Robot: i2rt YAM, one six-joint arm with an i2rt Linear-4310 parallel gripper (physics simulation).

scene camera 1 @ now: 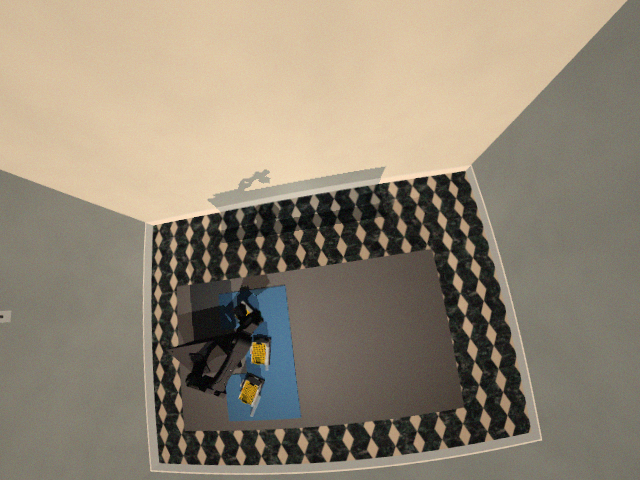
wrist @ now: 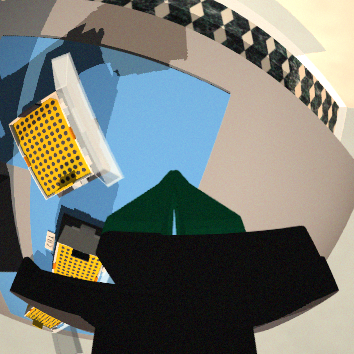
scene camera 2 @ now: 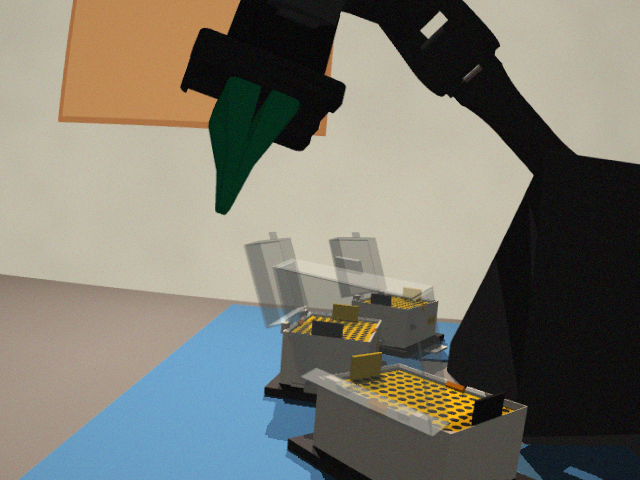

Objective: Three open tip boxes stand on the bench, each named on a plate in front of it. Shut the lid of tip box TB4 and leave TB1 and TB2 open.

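Places are measured from the arm's base along level axes (x ahead, y left, z up), in metres.
Pixels of known places: gripper, fingertip midpoint: (scene camera 1: 260, 311) (wrist: 173, 177) (scene camera 2: 222, 211); arm's base at its link origin: (scene camera 1: 200, 362) (scene camera 2: 631, 288).
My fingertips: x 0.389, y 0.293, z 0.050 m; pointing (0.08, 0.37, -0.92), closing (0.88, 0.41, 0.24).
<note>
For each thing: its top centre in the pictures, then the offset to it from my fingertips. "pt": a spot on its surface instead. Level surfaces: height alone.
- Tip box TB4 at its top centre: (scene camera 2: 423, 373) (wrist: 42, 149) (scene camera 1: 244, 318) dx -0.135, dy -0.044, dz -0.099 m
- middle box TB2 at its top centre: (scene camera 2: 337, 312) (wrist: 73, 279) (scene camera 1: 257, 354) dx -0.055, dy -0.247, dz -0.099 m
- last box TB1 at its top centre: (scene camera 2: 398, 291) (wrist: 43, 321) (scene camera 1: 247, 393) dx -0.121, dy -0.470, dz -0.099 m
- blue mat at its surface level: dz -0.173 m
- grey-brown bench at its surface level: dz -0.177 m
- plate at a spot on its surface: (wrist: 50, 240) pt dx -0.120, dy -0.240, dz -0.172 m
Tip box TB4 (scene camera 1: 248, 311) (scene camera 2: 413, 446) (wrist: 50, 145) is nearest in scene camera 2, with a yellow perforated rack. Its clear lid (scene camera 2: 356, 276) (wrist: 90, 125) stands open along the side away from the arm's base. The middle box TB2 (scene camera 1: 260, 352) (scene camera 2: 330, 356) (wrist: 77, 262) and the last box TB1 (scene camera 1: 250, 392) (scene camera 2: 405, 322) (wrist: 45, 317) also have raised clear lids. My gripper (scene camera 2: 222, 210) (wrist: 173, 177) is shut and empty, above the lids' height in scene camera 2 and to the lid's right in the wrist view. The arm partly covers TB4 in scene camera 1.
The boxes stand in a row on a blue mat (scene camera 1: 281, 382) (scene camera 2: 155, 413) (wrist: 160, 110) on the grey-brown bench (scene camera 1: 372, 335). The black arm (scene camera 1: 222, 361) (scene camera 2: 568, 310) rises beside the row. A plate (wrist: 50, 240) stands in front of TB2.
</note>
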